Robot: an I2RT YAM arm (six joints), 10 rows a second.
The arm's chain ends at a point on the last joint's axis. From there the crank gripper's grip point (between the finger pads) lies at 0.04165 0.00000 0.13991 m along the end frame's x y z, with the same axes.
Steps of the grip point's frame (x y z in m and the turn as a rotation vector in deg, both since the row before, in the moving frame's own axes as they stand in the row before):
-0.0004 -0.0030 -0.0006 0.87 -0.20 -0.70
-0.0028 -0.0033 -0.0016 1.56 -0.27 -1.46
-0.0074 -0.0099 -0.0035 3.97 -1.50 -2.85
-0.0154 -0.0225 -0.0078 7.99 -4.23 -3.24
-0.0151 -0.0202 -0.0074 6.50 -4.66 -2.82
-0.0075 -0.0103 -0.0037 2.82 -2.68 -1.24
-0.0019 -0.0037 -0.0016 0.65 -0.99 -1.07
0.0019 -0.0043 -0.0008 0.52 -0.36 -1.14
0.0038 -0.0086 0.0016 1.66 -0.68 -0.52
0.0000 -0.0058 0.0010 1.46 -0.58 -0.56
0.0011 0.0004 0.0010 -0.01 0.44 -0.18
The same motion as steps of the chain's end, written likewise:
0.0001 -0.0004 -0.0007 0.87 -0.20 -0.70
-0.0021 0.0016 -0.0017 1.56 -0.27 -1.46
-0.0034 0.0018 -0.0041 3.97 -1.50 -2.85
-0.0044 -0.0008 -0.0090 7.99 -4.23 -3.24
-0.0032 -0.0024 -0.0093 6.50 -4.66 -2.82
-0.0008 -0.0025 -0.0053 2.82 -2.68 -1.24
0.0005 -0.0014 -0.0023 0.65 -0.99 -1.07
0.0028 -0.0022 -0.0010 0.52 -0.36 -1.14
0.0055 -0.0042 0.0012 1.66 -0.68 -0.52
0.0014 -0.0018 0.0006 1.46 -0.58 -0.56
0.0000 0.0005 0.0013 -0.01 0.44 -0.18

